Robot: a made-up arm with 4 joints.
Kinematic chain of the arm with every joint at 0, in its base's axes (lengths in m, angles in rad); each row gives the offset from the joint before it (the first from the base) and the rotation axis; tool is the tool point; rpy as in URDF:
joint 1: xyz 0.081 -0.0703 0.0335 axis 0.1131 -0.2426 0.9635
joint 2: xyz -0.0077 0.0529 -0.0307 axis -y
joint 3: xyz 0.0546 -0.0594 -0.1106 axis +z
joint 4: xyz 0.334 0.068 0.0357 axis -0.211 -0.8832 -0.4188
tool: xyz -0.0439 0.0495 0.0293 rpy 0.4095 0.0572 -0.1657
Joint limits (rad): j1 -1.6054..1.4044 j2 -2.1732..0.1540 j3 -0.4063..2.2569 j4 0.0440..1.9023
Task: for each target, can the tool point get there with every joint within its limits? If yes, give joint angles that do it. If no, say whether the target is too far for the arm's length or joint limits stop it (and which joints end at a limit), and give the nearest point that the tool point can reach.
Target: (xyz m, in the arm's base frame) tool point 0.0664 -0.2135 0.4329
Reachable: no: joint limits stop it (at a limit: joint 1, joint 3) | nearest point -0.1053 -0.1152 0.2435 | short by 0.274 m
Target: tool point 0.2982 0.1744 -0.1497
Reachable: yes | joints -0.5873 -0.1492 1.0587 1.2329
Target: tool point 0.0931 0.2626 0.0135
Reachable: yes | joints -0.3263 -1.8531 1.3113 0.8247
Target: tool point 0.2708 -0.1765 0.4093
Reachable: no: joint limits stop it (at a limit: joint 1, joint 3) | nearest point 0.3253 -0.1265 0.2002 | short by 0.222 m
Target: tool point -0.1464 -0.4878 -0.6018
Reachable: no: too far | nearest point -0.0499 -0.2866 -0.3667 | short by 0.324 m
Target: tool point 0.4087 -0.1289 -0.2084
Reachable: yes | joints -0.4463 -0.2149 -0.0900 1.0889
